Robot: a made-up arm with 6 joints.
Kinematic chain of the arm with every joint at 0, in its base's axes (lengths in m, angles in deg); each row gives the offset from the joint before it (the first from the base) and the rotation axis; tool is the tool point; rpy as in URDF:
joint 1: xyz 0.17 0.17 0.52 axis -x
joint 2: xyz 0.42 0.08 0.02 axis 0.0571 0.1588 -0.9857
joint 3: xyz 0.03 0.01 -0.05 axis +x
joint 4: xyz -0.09 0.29 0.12 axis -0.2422 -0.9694 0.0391
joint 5: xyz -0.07 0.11 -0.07 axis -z
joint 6: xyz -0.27 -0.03 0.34 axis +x
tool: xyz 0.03 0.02 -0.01 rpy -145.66 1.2 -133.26
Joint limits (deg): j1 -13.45..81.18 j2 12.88..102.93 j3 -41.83..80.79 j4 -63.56..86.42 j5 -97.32..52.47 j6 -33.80..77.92
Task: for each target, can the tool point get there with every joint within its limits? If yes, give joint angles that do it. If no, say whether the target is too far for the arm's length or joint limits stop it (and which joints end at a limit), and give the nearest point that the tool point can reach.
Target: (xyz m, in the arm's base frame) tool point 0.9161 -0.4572 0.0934
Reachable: no: joint limits stop it (at a limit: joint 1, joint 2, joint 3, joint 4, joint 5) | nearest point 0.9123 -0.2446 0.0303 | short by 0.222 m
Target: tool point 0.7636 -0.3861 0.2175
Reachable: no: joint limits stop it (at a limit: joint 1, joint 2, joint 3, joint 4, joint 6) | nearest point 0.8964 -0.2386 0.0275 | short by 0.275 m
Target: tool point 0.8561 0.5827 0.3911
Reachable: yes | joints 73.85 71.32 -13.35 -32.20 -46.48 -21.40
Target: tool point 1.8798 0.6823 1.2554
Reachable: no: too far | nearest point 1.2334 0.4717 0.8812 | short by 0.776 m
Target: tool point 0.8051 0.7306 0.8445
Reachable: yes | joints 13.63 75.95 16.90 7.69 -1.48 -24.57
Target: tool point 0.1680 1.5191 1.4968
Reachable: no: too far | nearest point 0.4164 0.8498 0.9730 | short by 0.885 m
